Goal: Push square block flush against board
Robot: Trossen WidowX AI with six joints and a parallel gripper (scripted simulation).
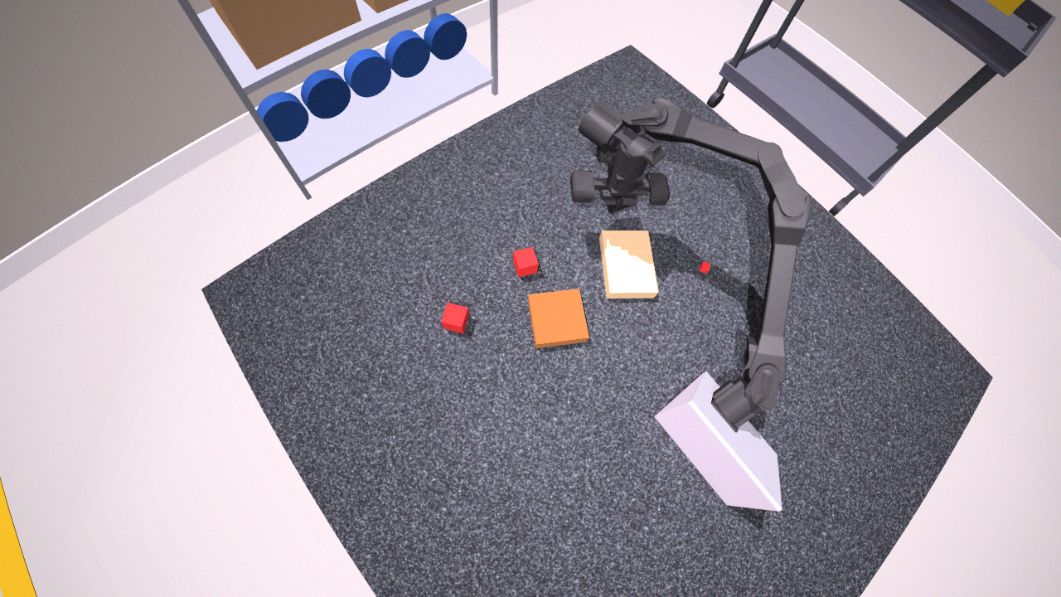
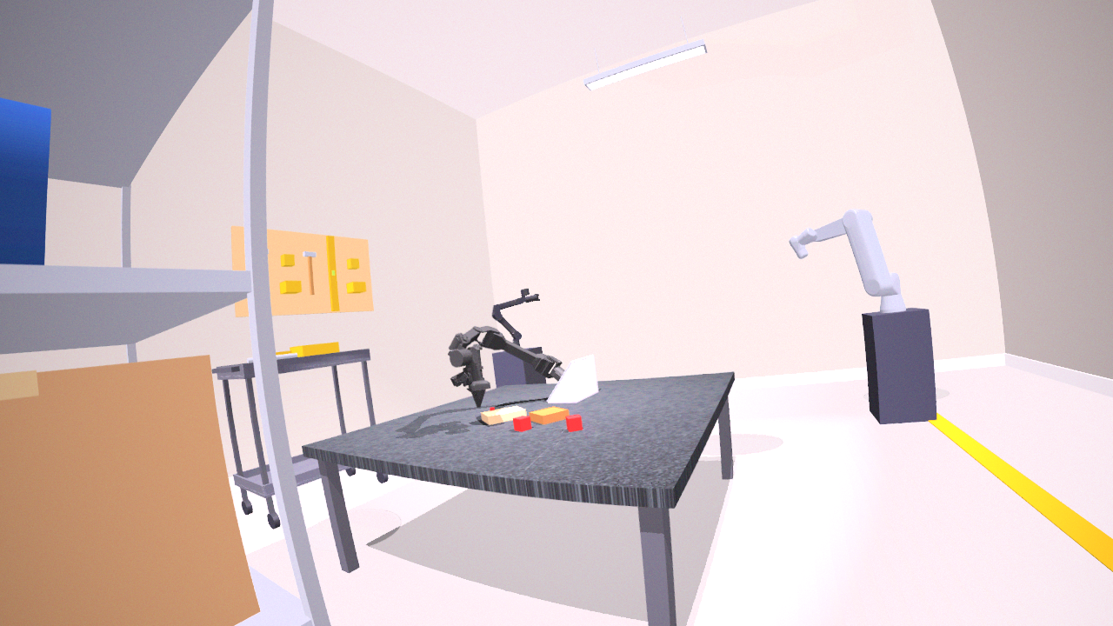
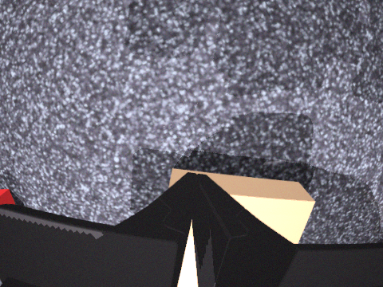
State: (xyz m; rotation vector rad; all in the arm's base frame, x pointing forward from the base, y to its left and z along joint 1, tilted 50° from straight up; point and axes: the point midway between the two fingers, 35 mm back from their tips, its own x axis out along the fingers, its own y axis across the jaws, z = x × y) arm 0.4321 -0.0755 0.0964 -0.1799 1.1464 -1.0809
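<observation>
Now: gripper tip 10 cm past the tan board, 5 cm above it and 3 cm to the right of it. Round my gripper tip: orange square block (22 cm to the left, 10 cm behind, 5 cm below); tiny red cube (21 cm behind, 11 cm to the right, 6 cm below).
</observation>
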